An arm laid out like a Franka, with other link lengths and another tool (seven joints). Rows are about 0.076 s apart.
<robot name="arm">
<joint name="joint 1" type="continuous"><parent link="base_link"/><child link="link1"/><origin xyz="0.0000 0.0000 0.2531"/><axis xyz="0 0 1"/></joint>
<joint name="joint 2" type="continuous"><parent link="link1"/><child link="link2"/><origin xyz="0.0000 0.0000 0.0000" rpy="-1.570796 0.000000 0.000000"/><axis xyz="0 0 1"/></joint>
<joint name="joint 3" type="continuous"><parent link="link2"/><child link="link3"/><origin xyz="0.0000 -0.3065 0.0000" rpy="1.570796 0.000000 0.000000"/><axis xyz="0 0 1"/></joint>
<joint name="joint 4" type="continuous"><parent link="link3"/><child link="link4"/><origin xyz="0.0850 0.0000 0.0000" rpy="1.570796 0.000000 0.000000"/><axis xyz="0 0 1"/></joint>
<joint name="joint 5" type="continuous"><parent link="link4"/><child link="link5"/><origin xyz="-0.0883 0.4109 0.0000" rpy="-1.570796 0.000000 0.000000"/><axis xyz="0 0 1"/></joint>
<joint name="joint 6" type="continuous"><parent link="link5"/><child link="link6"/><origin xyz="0.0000 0.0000 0.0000" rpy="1.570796 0.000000 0.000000"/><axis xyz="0 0 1"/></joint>
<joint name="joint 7" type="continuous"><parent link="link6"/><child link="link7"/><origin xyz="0.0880 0.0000 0.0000" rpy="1.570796 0.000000 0.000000"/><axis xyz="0 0 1"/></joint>
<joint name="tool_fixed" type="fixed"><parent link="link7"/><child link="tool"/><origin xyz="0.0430 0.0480 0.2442" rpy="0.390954 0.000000 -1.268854"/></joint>
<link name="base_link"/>
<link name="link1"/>
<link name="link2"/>
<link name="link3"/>
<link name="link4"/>
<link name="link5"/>
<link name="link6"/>
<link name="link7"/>
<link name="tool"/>
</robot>
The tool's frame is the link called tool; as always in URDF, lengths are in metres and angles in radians. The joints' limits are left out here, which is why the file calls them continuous.
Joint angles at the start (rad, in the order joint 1, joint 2, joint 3, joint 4, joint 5, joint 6, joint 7):
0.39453 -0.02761 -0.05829 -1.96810 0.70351 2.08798 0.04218
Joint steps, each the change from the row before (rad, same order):
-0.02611 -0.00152 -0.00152 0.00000 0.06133 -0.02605 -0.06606
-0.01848 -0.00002 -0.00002 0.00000 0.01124 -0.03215 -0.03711
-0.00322 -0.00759 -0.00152 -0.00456 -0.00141 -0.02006 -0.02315
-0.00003 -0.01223 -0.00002 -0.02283 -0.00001 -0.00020 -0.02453
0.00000 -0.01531 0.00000 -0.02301 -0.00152 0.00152 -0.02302
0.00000 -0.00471 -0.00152 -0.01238 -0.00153 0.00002 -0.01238
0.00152 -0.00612 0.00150 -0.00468 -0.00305 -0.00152 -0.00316
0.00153 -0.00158 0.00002 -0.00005 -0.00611 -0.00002 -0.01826
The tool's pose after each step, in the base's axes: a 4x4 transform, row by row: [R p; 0 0 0 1], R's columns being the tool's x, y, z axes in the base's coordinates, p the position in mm. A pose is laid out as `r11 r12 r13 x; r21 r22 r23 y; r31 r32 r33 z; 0 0 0 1`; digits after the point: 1 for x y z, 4 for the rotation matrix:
0.2923 0.8898 -0.3504 603.0; 0.7262 0.0318 0.6868 267.9; 0.6223 -0.4552 -0.6369 279.8; 0 0 0 1
0.2751 0.8871 -0.3706 601.7; 0.7270 0.0603 0.6840 262.6; 0.6291 -0.4576 -0.6283 278.5; 0 0 0 1
0.2539 0.8866 -0.3866 597.7; 0.7333 0.0842 0.6747 261.7; 0.6308 -0.4548 -0.6287 279.6; 0 0 0 1
0.2366 0.8874 -0.3956 592.2; 0.7389 0.1000 0.6663 260.7; 0.6309 -0.4500 -0.6320 275.1; 0 0 0 1
0.2184 0.8895 -0.4013 586.9; 0.7441 0.1143 0.6583 259.2; 0.6314 -0.4423 -0.6369 272.5; 0 0 0 1
0.2114 0.8890 -0.4062 584.3; 0.7476 0.1207 0.6531 257.5; 0.6296 -0.4418 -0.6391 268.7; 0 0 0 1
0.2038 0.8894 -0.4092 581.9; 0.7503 0.1266 0.6488 258.7; 0.6289 -0.4393 -0.6415 269.7; 0 0 0 1
0.1811 0.8934 -0.4111 582.3; 0.7564 0.1406 0.6388 259.3; 0.6286 -0.4267 -0.6503 270.7; 0 0 0 1

